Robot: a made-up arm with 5 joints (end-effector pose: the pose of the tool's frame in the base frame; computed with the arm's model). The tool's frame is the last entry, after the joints. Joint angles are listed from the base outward.
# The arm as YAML. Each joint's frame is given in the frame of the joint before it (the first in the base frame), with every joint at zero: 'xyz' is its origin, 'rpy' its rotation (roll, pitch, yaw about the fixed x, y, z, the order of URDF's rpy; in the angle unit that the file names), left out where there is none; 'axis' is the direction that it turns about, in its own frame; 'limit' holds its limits. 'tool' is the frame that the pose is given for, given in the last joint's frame.
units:
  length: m
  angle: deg
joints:
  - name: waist
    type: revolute
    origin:
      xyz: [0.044, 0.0, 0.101]
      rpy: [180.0, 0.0, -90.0]
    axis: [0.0, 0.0, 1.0]
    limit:
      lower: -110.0
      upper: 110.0
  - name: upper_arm
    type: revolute
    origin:
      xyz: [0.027, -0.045, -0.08]
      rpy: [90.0, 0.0, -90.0]
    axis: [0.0, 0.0, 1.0]
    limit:
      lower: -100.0
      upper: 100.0
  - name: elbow
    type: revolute
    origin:
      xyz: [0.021, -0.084, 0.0]
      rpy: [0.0, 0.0, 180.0]
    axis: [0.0, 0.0, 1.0]
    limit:
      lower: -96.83
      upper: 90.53
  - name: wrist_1
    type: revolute
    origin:
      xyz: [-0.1, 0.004, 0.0]
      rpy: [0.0, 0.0, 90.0]
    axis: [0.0, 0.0, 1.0]
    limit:
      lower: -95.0
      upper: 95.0
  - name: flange
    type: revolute
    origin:
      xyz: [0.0, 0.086, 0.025]
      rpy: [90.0, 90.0, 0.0]
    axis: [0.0, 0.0, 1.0]
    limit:
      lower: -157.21
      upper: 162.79
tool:
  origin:
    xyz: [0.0, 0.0, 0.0]
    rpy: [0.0, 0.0, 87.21]
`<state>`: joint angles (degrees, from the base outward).
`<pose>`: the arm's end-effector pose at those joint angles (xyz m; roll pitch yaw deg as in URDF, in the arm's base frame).
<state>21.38 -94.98 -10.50 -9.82 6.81</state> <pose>-0.0571 0.0374 0.3677 178.10 25.23 154.18</pose>
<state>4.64 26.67 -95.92 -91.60 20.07</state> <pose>0.0956 -0.0062 0.3698 139.46 64.43 131.88</pose>
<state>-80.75 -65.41 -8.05 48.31 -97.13</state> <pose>0.0588 0.0785 0.3686 115.48 8.97 -5.00</pose>
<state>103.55 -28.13 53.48 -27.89 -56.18</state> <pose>-0.0053 -0.1958 0.2296 92.96 -31.00 164.92</pose>
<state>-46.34 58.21 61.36 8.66 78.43</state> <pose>0.0650 0.0191 0.0509 37.35 8.83 124.97</pose>
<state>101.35 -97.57 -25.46 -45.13 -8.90</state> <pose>0.0781 0.1799 0.2901 -135.98 73.42 123.89</pose>
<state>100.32 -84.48 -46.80 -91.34 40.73</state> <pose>0.0723 0.1665 0.2243 33.75 35.47 -51.30</pose>
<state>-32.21 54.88 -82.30 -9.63 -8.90</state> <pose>0.2831 0.1483 0.3136 164.98 -51.40 -128.84</pose>
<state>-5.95 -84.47 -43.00 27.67 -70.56</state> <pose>-0.0704 -0.0139 0.3717 -170.60 2.80 -100.47</pose>
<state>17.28 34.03 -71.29 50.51 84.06</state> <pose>0.3015 -0.0822 0.2829 -76.60 -8.50 70.70</pose>
